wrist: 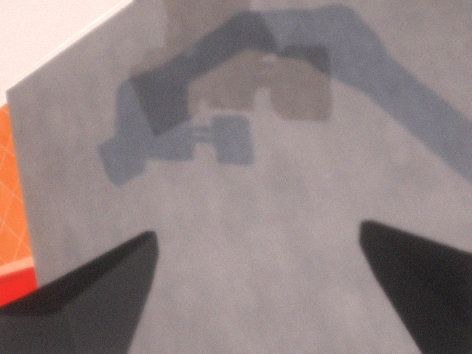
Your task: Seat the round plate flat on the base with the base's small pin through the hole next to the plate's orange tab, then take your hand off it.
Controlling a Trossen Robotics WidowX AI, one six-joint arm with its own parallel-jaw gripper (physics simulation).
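Places are measured from the arm's base along level axes (x ahead, y left, z up), in metres.
Where they show: gripper, fingertip midpoint: point(258, 236).
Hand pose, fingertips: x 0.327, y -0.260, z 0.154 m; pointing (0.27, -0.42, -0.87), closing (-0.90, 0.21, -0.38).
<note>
After its pixels a point has its place.
My gripper point(258, 236) {y -0.261, x 0.327, z 0.154 m} is open, its two dark fingers wide apart at the lower left and lower right of the wrist view, with grey table top point(260, 290) {y -0.174, x 0.427, z -0.077 m} showing between them. Nothing is between the fingers. The round plate, its orange tab, the base and its small pin do not show in the wrist view.
Bluish and brownish shadows of the arm and gripper fall across the table in the upper half. The table's edge runs along the left side. Beyond it are an orange surface with pale lines point(11, 200), a red patch point(19, 287) and a pale area at the upper left.
</note>
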